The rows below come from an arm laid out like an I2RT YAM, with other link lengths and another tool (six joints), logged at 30 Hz.
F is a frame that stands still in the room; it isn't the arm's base.
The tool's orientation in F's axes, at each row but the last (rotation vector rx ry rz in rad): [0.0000, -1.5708, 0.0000]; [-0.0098, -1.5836, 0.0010]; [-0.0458, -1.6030, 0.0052]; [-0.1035, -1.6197, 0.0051]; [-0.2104, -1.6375, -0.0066]
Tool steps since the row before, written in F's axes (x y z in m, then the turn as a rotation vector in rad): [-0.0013, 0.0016, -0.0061, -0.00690, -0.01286, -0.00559]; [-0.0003, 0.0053, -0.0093, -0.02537, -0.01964, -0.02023]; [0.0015, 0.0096, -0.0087, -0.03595, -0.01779, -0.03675]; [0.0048, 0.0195, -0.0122, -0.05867, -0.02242, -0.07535]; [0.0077, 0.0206, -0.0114, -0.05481, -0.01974, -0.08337]
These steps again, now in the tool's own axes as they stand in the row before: [-0.0061, 0.0016, 0.0013, -0.00559, -0.01286, 0.00690]; [-0.0093, 0.0054, 0.0004, -0.02004, -0.01964, 0.02552]; [-0.0084, 0.0099, -0.0010, -0.03614, -0.01755, 0.03668]; [-0.0110, 0.0205, -0.0030, -0.07384, -0.02102, 0.06106]; [-0.0090, 0.0227, -0.0040, -0.08166, -0.01686, 0.05824]
